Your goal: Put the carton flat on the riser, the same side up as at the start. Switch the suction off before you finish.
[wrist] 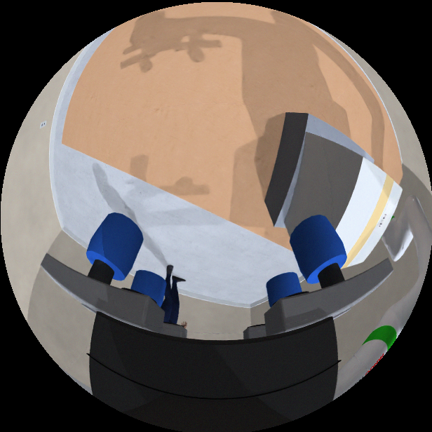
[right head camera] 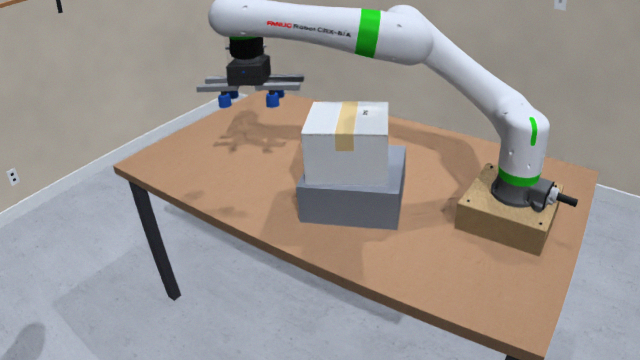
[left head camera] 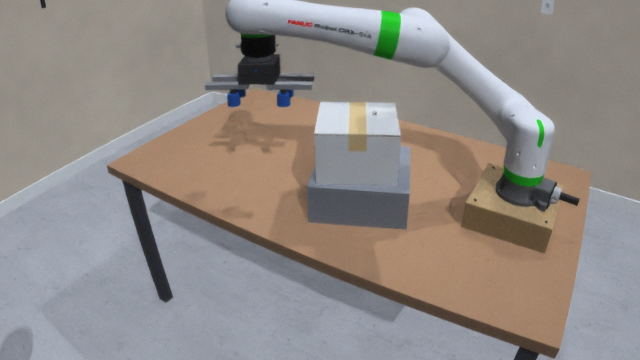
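A white carton (left head camera: pixel 332 160) (right head camera: pixel 320 162) (wrist: pixel 327 185) with a tan tape strip sits level on the grey riser (left head camera: pixel 358 206) (right head camera: pixel 349 206) (wrist: pixel 291 155), taped face up. A strip of the riser's top shows to the right of the carton in both head camera views. My gripper (left head camera: pixel 259 99) (right head camera: pixel 249 100) (wrist: pixel 216 265) has four blue suction cups pointing down. It hangs high over the table, to the left of the carton and apart from it. The cups bear nothing. The carton's underside is hidden.
The riser stands on the brown table (left head camera: pixel 200 185) (right head camera: pixel 205 185) (wrist: pixel 175 110). The arm's base is on a wooden block (left head camera: pixel 505 225) (right head camera: pixel 500 227) at the right. The arm reaches above and behind the carton. A person's legs (wrist: pixel 171 300) show low in the wrist view.
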